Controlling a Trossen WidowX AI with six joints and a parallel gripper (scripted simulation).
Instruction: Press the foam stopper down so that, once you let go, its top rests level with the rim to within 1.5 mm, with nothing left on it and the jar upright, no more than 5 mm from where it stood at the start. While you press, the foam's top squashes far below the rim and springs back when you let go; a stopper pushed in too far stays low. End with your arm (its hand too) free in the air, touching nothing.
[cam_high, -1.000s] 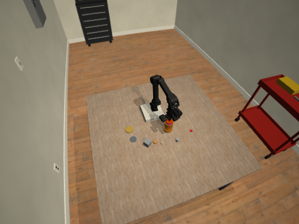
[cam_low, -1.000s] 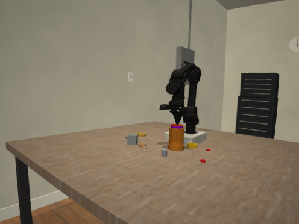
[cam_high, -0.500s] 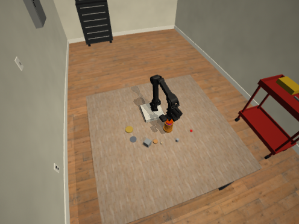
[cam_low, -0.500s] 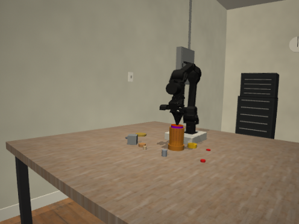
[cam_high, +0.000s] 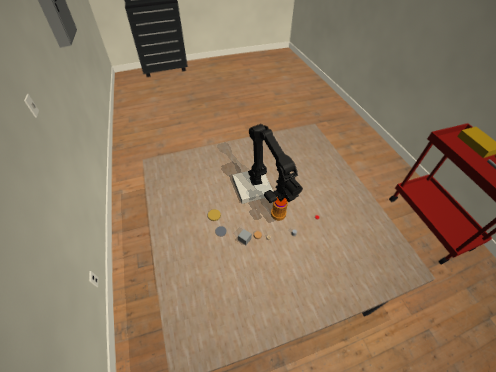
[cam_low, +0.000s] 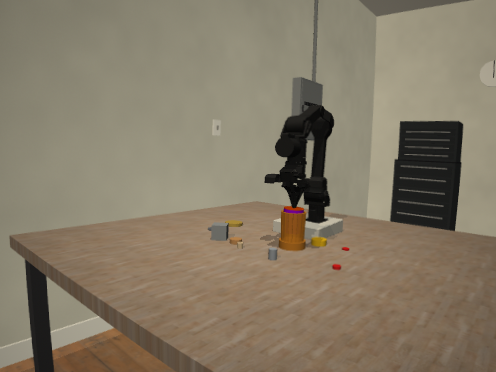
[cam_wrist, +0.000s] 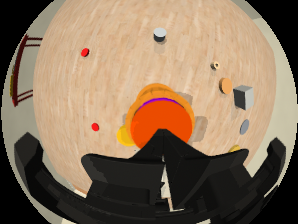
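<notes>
Now: hand 5 cm above the orange foam stopper. From my hand the other things lie so: small tan disc: 15 cm to the right, 15 cm below, 10 cm ahead; then yellow disc: 15 cm below, 9 cm behind, 4 cm to the left; then small grey cylinder: 14 cm below, 14 cm ahead, 4 cm to the left.
</notes>
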